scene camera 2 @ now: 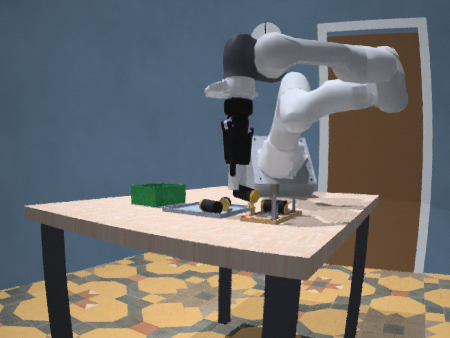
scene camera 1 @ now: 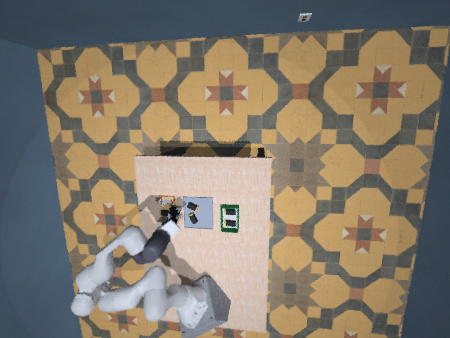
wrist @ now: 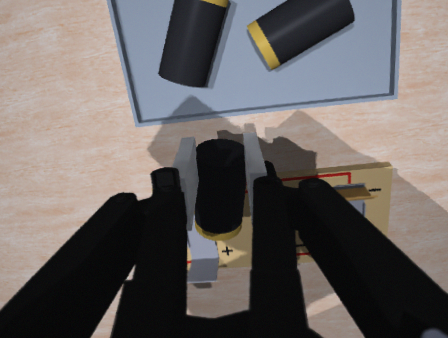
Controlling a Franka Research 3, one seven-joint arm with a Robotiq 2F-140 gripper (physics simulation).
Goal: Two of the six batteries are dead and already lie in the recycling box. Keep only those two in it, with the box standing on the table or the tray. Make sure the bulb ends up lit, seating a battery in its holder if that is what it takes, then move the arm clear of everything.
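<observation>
My gripper [scene camera 1: 173,214] [scene camera 2: 233,181] [wrist: 220,155] is shut on a black battery [scene camera 2: 243,193] [wrist: 220,185] with a gold end, held slightly tilted, low over one end of the holder board [scene camera 2: 257,219] [wrist: 378,225]. Another battery [scene camera 2: 274,206] lies in the board's holder; in the wrist view the fingers hide it. Two batteries [scene camera 1: 192,205] [scene camera 1: 193,218] [wrist: 194,45] [wrist: 305,31] lie in the grey-blue tray [scene camera 1: 206,225] [wrist: 325,86]. Two more batteries [scene camera 1: 230,212] [scene camera 1: 230,223] lie in the green box [scene camera 1: 222,218] [scene camera 2: 157,196], which stands on the table. I cannot make out whether the bulb is lit.
The tray lies between the board and the green box. A grey upright post [scene camera 2: 274,202] rises at the board, close to the held battery. A pale block [wrist: 203,267] shows below the held battery in the wrist view. The arm's base [scene camera 1: 215,305] stands at the table's far end.
</observation>
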